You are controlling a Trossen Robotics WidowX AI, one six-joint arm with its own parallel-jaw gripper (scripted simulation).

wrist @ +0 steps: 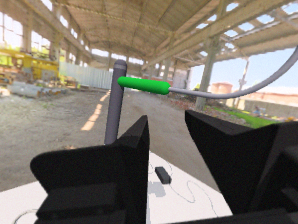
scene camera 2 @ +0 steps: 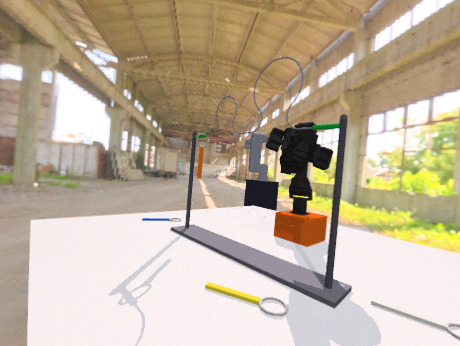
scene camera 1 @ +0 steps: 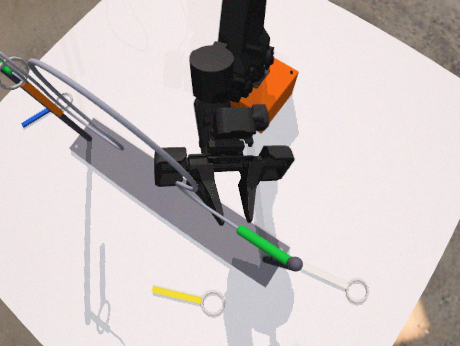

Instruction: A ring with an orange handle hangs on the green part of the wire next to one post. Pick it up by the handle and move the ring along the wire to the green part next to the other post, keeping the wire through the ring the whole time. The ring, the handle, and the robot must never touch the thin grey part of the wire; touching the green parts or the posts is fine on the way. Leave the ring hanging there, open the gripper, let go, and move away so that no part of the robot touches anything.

Labels:
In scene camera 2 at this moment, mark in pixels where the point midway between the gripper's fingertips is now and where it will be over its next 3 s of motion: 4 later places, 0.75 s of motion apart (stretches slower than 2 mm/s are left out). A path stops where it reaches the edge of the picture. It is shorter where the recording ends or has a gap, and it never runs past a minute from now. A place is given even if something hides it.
My gripper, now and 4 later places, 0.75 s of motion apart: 309, 138; 236, 164; 214, 182; 208, 177; 202, 172

